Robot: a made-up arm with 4 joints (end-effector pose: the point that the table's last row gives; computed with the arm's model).
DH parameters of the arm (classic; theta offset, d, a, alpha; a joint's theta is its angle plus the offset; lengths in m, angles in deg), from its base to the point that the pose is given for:
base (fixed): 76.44 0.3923 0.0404 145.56
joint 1: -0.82 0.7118 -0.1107 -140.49
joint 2: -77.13 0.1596 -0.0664 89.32
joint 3: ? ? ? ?
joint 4: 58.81 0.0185 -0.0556 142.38
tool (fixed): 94.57 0.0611 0 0
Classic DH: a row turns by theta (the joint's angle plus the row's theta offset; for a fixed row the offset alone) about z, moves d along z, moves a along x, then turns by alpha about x.
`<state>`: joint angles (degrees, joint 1 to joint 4).
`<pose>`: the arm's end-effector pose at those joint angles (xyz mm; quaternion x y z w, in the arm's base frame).
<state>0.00 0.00 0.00 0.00</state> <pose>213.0 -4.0 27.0 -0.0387 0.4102 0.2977 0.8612</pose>
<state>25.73 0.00 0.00 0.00</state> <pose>221.2 9.1 30.3 0.1342 0.3451 0.1812 0.9111</pose>
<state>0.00 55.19 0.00 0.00</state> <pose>158.5 -222.6 29.2 -0.1901 0.3288 0.6777 0.6297</pose>
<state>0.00 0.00 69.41 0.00</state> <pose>232.6 -4.0 -113.3 -0.2013 -0.1531 0.2227 0.9415</pose>
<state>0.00 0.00 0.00 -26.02</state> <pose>184.1 -9.4 33.4 -0.0858 0.3752 0.4994 0.7762</pose>
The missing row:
joint 3: -7.6 -0.0942 -0.1237 90.38
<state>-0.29 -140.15 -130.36 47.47</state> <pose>475.1 -274.6 -18.5 -0.9046 -0.3995 0.1104 0.0994</pose>
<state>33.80 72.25 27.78 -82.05</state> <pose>68.5 -269.8 -170.4 -0.4064 -0.2191 0.8508 0.2509</pose>
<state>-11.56 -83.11 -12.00 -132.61</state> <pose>407.8 89.0 36.4 -0.0744 0.2295 0.7263 0.6436</pose>
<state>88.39 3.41 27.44 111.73</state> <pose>211.6 -3.5 -59.6 0.6454 0.0696 -0.7429 0.1633</pose>
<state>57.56 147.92 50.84 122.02</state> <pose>258.1 -284.7 -213.5 0.5032 0.1258 0.3473 0.7813</pose>
